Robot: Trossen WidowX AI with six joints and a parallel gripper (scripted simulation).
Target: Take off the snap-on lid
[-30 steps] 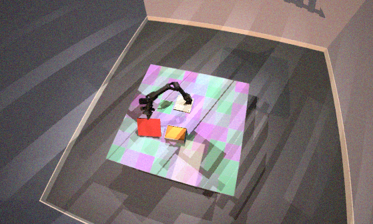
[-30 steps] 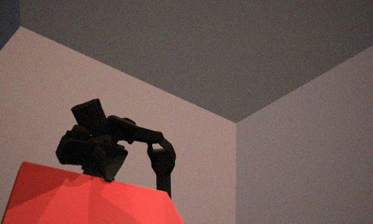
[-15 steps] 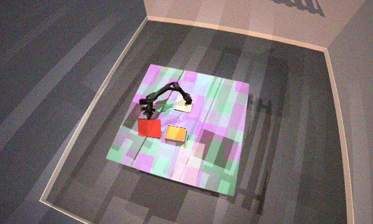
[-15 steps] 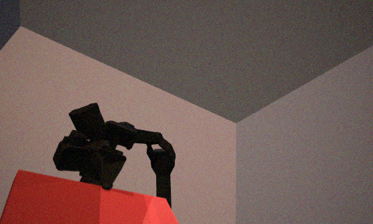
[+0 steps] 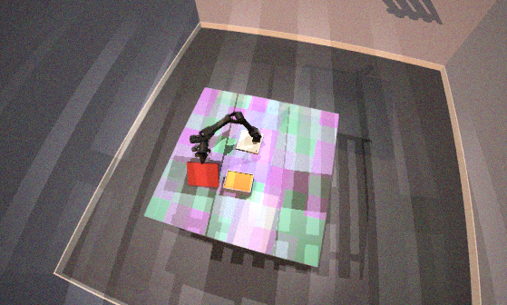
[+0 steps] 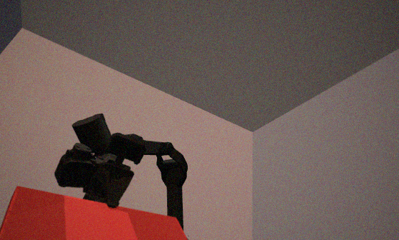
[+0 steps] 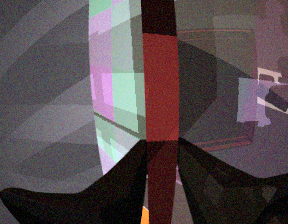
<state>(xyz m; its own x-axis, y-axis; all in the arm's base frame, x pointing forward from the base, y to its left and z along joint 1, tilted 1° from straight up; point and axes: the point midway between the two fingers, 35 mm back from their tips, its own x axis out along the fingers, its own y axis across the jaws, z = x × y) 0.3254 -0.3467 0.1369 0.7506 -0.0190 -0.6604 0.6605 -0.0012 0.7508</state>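
Right now my gripper tip is 60 mm short of the red lid, 10 mm to the right of it and 50 mm above it. From my gripper tip the other things lie so: storage box (70 mm ahead, 290 mm to the left, 90 mm below).
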